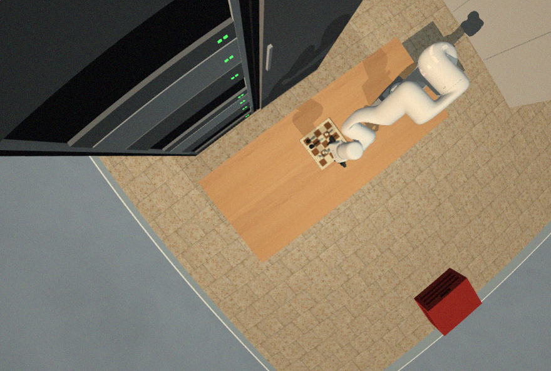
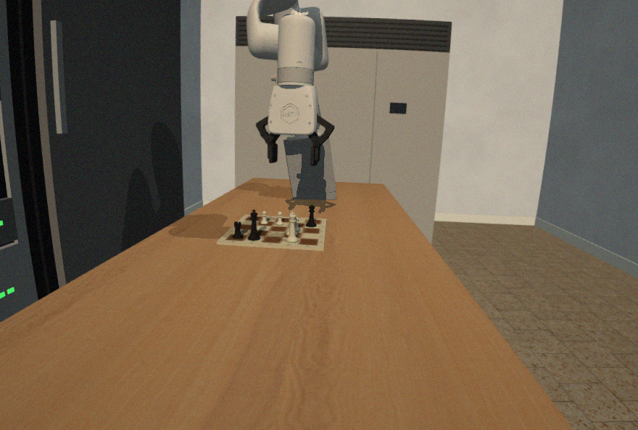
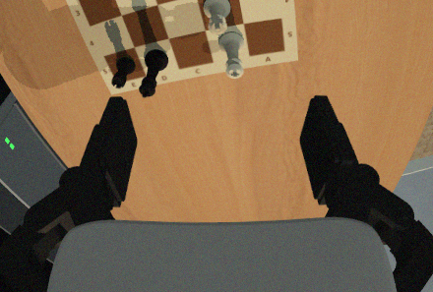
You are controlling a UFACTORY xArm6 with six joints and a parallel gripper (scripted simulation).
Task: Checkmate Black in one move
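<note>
My hand is 40 mm short of the tall white piece and 130 mm above it. The rest, counted from my hand: black chess piece (30 mm ahead, 80 mm to the right, 130 mm below); then chessboard (40 mm behind, 30 mm to the right, 170 mm below).
</note>
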